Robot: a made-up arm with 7 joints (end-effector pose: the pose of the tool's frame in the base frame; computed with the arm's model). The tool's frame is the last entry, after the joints.
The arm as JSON. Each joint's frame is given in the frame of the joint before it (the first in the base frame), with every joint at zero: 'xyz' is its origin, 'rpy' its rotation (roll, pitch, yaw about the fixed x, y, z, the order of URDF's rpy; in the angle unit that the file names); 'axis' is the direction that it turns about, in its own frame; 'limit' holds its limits. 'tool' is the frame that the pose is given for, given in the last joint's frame.
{
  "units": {
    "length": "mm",
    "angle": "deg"
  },
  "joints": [
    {
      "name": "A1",
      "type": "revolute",
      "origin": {
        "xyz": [
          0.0,
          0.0,
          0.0
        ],
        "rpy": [
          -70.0,
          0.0,
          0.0
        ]
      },
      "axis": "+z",
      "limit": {
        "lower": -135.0,
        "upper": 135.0
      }
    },
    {
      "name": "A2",
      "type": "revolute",
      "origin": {
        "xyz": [
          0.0,
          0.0,
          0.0
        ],
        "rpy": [
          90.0,
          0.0,
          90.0
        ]
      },
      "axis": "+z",
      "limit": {
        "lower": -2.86,
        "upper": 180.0
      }
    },
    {
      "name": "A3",
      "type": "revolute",
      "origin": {
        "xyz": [
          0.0,
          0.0,
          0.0
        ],
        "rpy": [
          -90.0,
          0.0,
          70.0
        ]
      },
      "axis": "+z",
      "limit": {
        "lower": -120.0,
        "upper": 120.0
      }
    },
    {
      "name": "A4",
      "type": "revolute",
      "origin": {
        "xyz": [
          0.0,
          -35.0,
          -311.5
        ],
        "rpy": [
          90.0,
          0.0,
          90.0
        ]
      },
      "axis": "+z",
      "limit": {
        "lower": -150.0,
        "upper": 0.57
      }
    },
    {
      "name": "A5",
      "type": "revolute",
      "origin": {
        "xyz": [
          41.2,
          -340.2,
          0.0
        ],
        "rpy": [
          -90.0,
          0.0,
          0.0
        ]
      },
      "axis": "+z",
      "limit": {
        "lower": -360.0,
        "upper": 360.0
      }
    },
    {
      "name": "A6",
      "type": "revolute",
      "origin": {
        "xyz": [
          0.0,
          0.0,
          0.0
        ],
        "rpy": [
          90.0,
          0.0,
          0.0
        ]
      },
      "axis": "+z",
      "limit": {
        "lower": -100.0,
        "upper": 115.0
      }
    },
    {
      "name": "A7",
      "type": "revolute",
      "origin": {
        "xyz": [
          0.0,
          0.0,
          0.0
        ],
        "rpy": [
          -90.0,
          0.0,
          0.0
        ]
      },
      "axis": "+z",
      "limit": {
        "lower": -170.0,
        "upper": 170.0
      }
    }
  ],
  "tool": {
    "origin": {
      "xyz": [
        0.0,
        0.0,
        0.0
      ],
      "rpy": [
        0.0,
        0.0,
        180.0
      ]
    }
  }
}
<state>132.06 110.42 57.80 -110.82 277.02 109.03 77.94</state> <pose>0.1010 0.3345 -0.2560 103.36 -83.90 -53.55</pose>
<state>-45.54 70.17 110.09 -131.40 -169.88 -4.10 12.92</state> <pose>-0.1861 0.2540 0.1242 113.54 75.76 75.50</pose>
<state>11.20 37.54 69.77 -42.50 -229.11 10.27 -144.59</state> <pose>-0.0169 0.5362 -0.3398 65.30 -48.24 31.33</pose>
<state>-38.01 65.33 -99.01 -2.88 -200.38 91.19 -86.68</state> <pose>0.2862 0.5557 -0.1904 -21.38 -2.35 -23.37</pose>
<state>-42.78 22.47 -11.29 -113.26 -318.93 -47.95 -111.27</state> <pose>0.4098 -0.0863 0.0563 -95.16 142.98 -11.36</pose>
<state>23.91 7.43 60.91 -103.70 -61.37 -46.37 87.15</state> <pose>0.0307 0.3757 -0.2687 19.31 -97.78 6.79</pose>
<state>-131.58 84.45 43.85 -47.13 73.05 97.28 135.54</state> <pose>-0.0576 0.4908 0.3872 -143.24 14.30 32.32</pose>
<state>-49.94 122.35 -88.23 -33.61 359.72 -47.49 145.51</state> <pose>0.0439 0.6149 0.1927 10.08 -66.78 49.33</pose>
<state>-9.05 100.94 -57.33 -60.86 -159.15 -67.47 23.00</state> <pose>0.2199 0.5432 -0.1317 -34.00 123.75 -124.49</pose>
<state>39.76 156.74 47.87 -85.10 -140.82 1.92 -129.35</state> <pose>0.4892 -0.0105 0.2084 16.86 -85.03 -66.26</pose>
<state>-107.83 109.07 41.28 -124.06 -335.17 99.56 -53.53</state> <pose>-0.2893 0.0892 0.2190 113.31 -100.52 38.78</pose>
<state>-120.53 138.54 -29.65 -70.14 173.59 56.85 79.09</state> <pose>-0.2146 0.3859 0.3719 -129.74 -50.61 3.41</pose>
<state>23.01 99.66 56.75 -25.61 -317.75 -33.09 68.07</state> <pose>0.0751 0.6175 0.1966 21.82 -149.15 34.29</pose>
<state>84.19 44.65 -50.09 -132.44 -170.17 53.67 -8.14</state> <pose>-0.1811 -0.0861 -0.2663 111.16 -43.34 -123.22</pose>
